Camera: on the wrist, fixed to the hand. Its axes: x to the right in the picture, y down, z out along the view.
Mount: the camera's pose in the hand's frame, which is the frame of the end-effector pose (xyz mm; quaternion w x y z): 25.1 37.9 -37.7 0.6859 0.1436 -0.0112 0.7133
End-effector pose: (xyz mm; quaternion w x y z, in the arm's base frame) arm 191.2 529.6 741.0 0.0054 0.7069 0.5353 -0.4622
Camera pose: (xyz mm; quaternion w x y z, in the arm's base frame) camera 244.5 551.2 727.6 0.2379 0.8623 -0.2035 -0.3980
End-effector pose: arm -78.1 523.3 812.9 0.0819 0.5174 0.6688 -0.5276
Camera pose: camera -43.5 564.8 789.1 0.3657 0.8378 0.0130 -0.4053
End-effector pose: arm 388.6 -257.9 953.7 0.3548 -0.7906 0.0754 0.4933
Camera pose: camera 410.8 -304.0 924.2 0.0059 -0.4320 0.6825 0.5895
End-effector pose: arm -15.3 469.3 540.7 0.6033 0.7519 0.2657 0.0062
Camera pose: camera 8.7 508.6 577.7 0.3044 0.7920 -0.3600 0.3880
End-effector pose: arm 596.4 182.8 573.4 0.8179 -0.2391 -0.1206 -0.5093
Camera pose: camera 639.8 157.9 542.0 0.9572 -0.1383 0.0055 0.2541
